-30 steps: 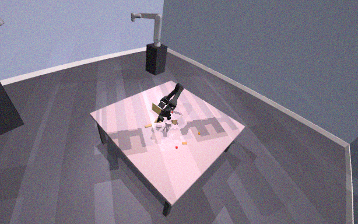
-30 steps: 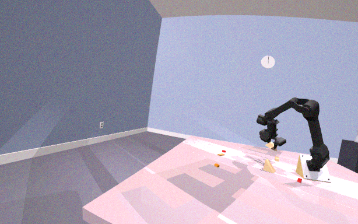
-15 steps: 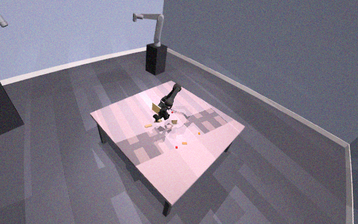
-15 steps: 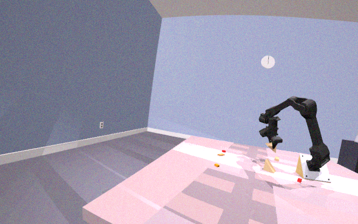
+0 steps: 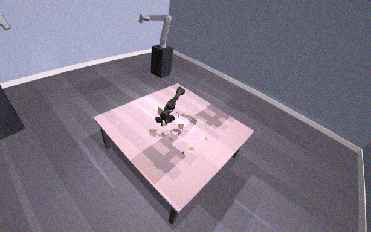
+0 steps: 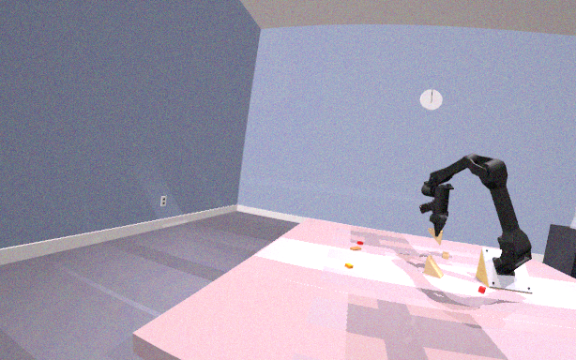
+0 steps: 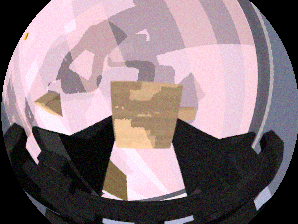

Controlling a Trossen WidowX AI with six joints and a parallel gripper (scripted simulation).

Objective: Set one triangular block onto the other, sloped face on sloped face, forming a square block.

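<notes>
Right now my gripper tip is 50 mm past the red cube, 310 mm to the right of it and 100 mm above it. Round my gripper tip: tan triangular block 10 mm above; orange bit 380 mm ahead, 260 mm to the left, 100 mm below.
</notes>
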